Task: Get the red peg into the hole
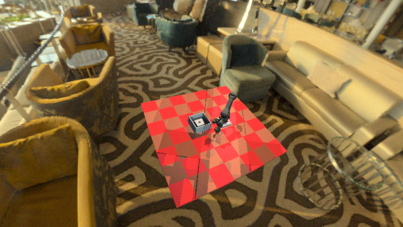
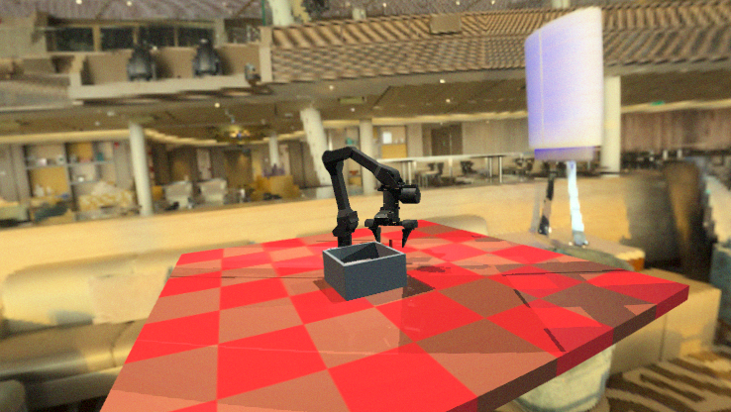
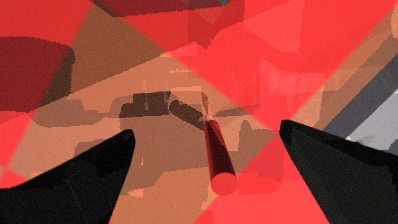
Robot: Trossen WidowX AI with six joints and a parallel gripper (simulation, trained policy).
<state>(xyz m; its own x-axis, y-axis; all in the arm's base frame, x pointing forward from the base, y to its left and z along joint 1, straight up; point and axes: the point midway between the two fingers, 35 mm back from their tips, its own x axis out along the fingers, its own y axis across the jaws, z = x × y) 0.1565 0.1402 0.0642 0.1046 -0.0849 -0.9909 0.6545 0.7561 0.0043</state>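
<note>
Now: gripper tip 2 cm past the red peg, 2 cm above it and 1 cm to the right of it. The rest, counted from my gripper tip: grey box (16 cm ahead, 14 cm to the right, 3 cm below).
</note>
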